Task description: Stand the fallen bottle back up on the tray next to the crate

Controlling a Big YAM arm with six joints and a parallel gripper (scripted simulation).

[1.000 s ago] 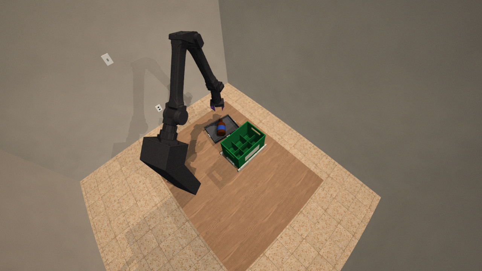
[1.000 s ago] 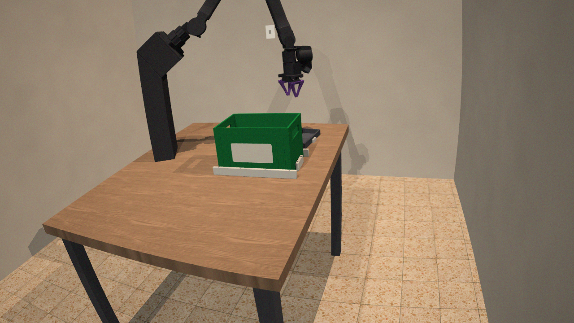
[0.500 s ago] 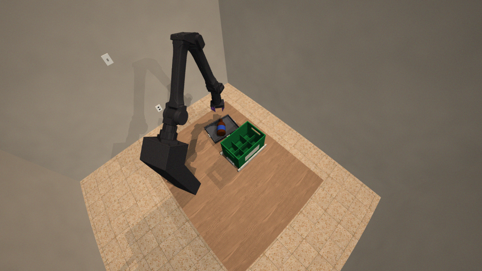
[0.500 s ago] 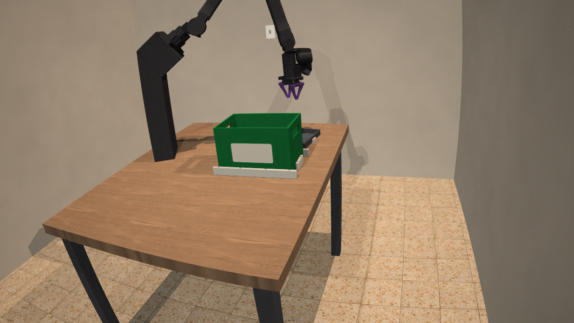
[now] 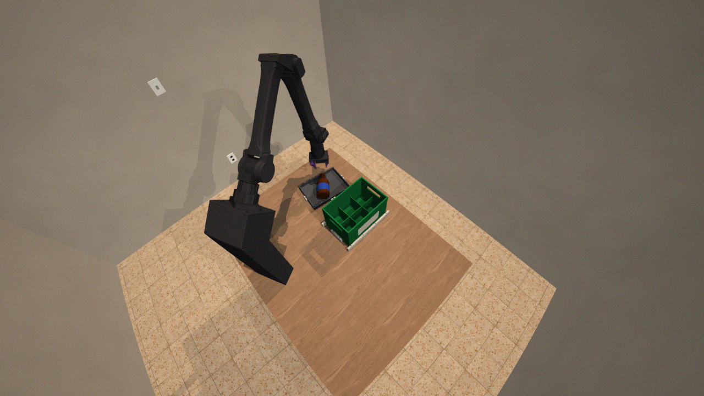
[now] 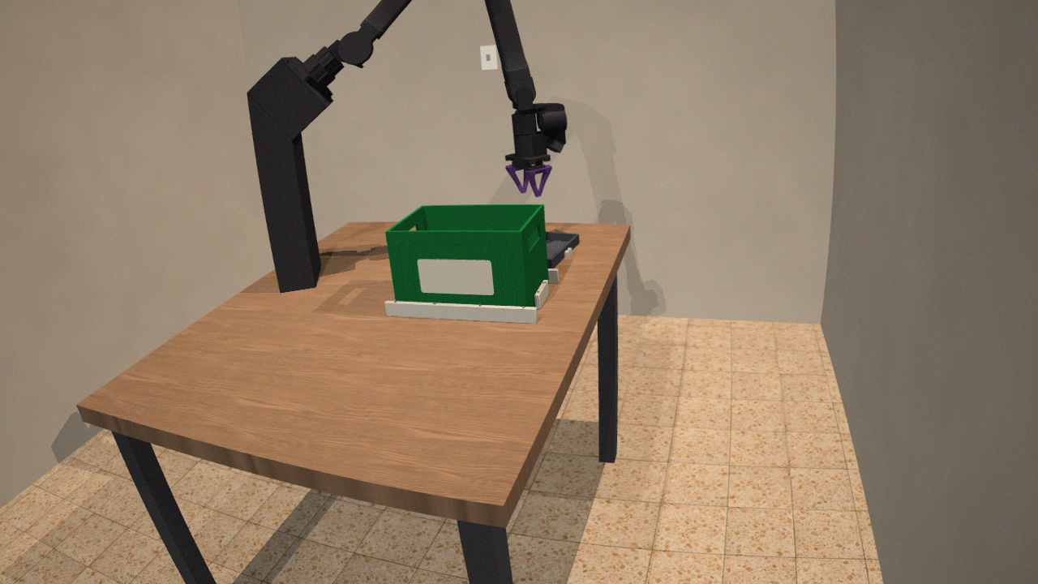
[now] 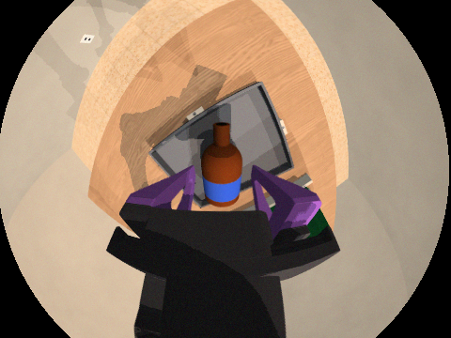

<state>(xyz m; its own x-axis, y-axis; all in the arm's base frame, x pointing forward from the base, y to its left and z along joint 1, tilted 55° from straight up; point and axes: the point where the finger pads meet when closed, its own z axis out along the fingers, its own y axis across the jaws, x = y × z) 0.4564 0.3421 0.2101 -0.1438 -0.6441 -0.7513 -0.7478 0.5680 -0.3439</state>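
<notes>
Now: the brown bottle 1 cm behind my hand, 5 cm to the right of it and 10 cm below it. From my hand the other things lie so: green crate: 11 cm ahead, 31 cm to the right, 6 cm below; then tray: 1 cm behind, 5 cm to the right, 13 cm below.
</notes>
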